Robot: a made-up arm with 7 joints. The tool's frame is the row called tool. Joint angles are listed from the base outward.
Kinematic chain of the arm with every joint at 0, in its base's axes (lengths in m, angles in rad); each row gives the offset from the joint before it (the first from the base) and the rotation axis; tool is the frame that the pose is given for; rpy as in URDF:
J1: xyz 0 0.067 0.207 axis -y
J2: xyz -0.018 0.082 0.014 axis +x
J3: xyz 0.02 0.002 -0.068 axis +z
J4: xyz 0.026 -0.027 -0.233 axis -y
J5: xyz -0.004 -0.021 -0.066 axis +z
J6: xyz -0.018 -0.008 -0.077 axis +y
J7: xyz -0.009 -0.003 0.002 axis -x
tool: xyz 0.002 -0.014 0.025 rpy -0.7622 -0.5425 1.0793
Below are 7 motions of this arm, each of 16 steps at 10 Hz.
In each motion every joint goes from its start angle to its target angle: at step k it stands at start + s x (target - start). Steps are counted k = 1, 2, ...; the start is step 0. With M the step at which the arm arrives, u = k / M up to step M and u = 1 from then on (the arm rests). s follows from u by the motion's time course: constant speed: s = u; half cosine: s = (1 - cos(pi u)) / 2; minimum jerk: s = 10 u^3 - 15 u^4 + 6 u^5.
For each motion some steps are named. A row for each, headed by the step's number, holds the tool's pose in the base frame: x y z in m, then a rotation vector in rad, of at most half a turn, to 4 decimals.
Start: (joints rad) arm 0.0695 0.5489 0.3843 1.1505 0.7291 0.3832 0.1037
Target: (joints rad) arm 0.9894 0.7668 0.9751 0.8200 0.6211 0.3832 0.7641
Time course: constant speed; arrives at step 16
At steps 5, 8, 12, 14, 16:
5: 0.2288 0.3649 -0.0006 -0.8806 -2.4078 1.0913
8: 0.2485 0.3923 0.0478 -1.0649 -2.5995 1.0560
12: 0.2575 0.4256 0.1120 1.2236 2.5829 -0.8766
14: 0.2556 0.4407 0.1422 1.2436 2.4452 -0.7392
16: 0.2500 0.4548 0.1704 1.2567 2.3031 -0.6024

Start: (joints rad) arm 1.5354 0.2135 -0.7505 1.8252 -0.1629 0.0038 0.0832
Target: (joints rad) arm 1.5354 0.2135 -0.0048 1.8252 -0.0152 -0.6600 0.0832
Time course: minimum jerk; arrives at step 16
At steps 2, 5, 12, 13, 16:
2: 0.3155 0.0715 0.2606 1.0295 1.8330 1.5533
5: 0.3167 0.0794 0.2792 0.9643 1.7593 1.4386
12: 0.3137 0.1368 0.3485 0.5310 1.4090 1.0416
13: 0.3129 0.1426 0.3526 0.4901 1.3811 1.0179
16: 0.3121 0.1479 0.3561 0.4528 1.3562 0.9976

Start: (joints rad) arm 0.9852 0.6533 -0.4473 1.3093 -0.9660 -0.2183 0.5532
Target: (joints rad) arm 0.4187 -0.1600 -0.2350 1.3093 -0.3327 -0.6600 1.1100
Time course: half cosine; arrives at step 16
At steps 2, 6, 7, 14, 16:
2: 0.3271 0.2955 0.1103 -0.3088 -1.4475 -1.6782
6: 0.3302 0.2248 0.0493 -0.8788 -1.4137 -1.6383
7: 0.3266 0.1992 0.0297 -1.0692 -1.3984 -1.6138
14: 0.2642 0.0414 -0.0517 -2.0865 -1.3823 -1.3592
16: 0.2582 0.0308 -0.0543 -2.1459 -1.3913 -1.3352

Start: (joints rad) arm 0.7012 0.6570 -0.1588 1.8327 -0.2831 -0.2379 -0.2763
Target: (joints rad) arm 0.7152 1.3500 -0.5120 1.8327 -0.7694 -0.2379 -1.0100
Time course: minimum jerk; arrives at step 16
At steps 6, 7, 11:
6: 0.2819 0.3130 0.0919 0.2162 2.4691 1.4214
7: 0.2749 0.3315 0.0978 0.1292 2.4040 1.5073
11: 0.2373 0.4001 0.1312 -0.1114 2.0555 1.8176

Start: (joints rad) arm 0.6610 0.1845 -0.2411 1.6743 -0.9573 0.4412 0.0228
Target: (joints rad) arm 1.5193 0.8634 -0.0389 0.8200 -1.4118 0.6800 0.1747
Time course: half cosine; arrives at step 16
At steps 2, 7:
2: 0.3039 0.1373 0.0440 -0.0267 -2.4279 -0.9076
7: 0.3495 0.2464 0.1322 0.5955 -2.2115 -0.8300

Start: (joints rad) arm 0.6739 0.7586 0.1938 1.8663 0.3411 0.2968 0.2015
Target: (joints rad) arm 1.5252 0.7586 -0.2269 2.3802 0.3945 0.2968 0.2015
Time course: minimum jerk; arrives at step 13
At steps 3, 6, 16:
3: 0.2572 0.3038 0.1471 -1.0250 -2.7996 -0.6886
6: 0.2560 0.2753 0.2107 1.0599 2.5523 1.0651
16: 0.2194 0.2371 0.2920 0.8980 1.8850 1.5472

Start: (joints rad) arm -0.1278 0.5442 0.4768 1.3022 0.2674 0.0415 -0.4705
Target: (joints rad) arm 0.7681 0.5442 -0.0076 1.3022 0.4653 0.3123 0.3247
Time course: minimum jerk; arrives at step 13
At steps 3, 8, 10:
3: 0.1501 0.3153 -0.0962 0.1837 -2.4625 0.4853
8: 0.2752 0.2788 0.0076 -0.8643 -2.4652 0.3621
10: 0.3035 0.2700 0.0540 -1.1833 -2.3916 0.2148

